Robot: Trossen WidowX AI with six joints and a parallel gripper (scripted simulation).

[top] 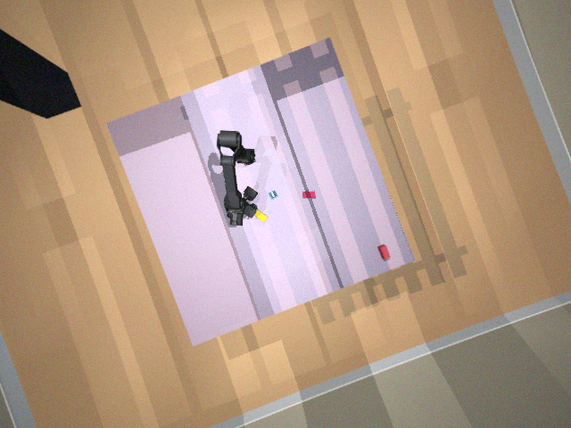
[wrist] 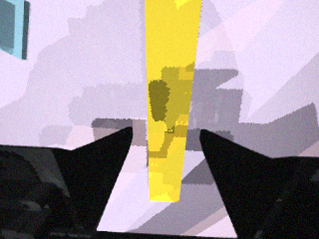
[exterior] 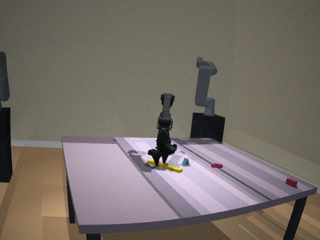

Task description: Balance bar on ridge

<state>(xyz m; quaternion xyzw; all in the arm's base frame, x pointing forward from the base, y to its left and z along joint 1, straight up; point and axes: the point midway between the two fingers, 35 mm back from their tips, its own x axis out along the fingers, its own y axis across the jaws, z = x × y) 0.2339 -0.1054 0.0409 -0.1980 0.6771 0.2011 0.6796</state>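
Right now my gripper tip is 20 mm short of the yellow bar and 10 mm to the right of it. Also, from my gripper tip: flat red block 340 mm to the left, 70 mm ahead; teal ridge 160 mm to the left, 40 mm above.
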